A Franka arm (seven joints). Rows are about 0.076 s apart.
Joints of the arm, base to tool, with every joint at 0 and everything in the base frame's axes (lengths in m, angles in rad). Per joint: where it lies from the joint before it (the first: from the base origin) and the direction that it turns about. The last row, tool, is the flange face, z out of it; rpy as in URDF.
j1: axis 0 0 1 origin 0 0 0.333
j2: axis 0 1 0 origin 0 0 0
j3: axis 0 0 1 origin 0 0 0.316
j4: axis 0 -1 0 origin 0.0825 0 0
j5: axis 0 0 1 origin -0.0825 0 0.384
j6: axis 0 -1 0 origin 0 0 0
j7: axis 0 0 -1 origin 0.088 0 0
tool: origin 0 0 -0.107 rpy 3.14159 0 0
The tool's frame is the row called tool.
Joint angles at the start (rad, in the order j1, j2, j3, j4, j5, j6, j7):
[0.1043 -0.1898 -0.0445 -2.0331 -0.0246 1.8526 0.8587]
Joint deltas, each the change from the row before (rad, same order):
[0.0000 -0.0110 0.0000 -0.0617 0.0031 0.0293 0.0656]
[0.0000 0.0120 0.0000 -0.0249 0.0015 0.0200 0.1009]
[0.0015 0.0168 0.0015 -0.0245 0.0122 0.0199 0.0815]
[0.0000 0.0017 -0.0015 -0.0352 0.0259 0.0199 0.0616]
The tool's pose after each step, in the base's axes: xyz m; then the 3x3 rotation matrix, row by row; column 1 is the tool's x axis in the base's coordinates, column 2 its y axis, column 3 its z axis. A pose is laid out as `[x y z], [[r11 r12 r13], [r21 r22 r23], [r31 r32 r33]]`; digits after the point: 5 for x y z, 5 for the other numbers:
[0.49415 0.02687 0.50722], [[0.65484 -0.75568 -0.01150], [-0.75577 -0.65472 -0.01232], [0.00178 0.01676 -0.99986]]
[0.49432 0.02721 0.49117], [[0.57530 -0.81745 -0.02842], [-0.81792 -0.57521 -0.01231], [-0.00628 0.03033 -0.99952]]
[0.49453 0.02983 0.47299], [[0.50546 -0.86137 -0.05043], [-0.86255 -0.50596 -0.00318], [-0.02277 0.04510 -0.99872]]
[0.49013 0.03069 0.45739], [[0.44009 -0.89531 -0.06883], [-0.89664 -0.44230 0.02017], [-0.04850 0.05284 -0.99742]]

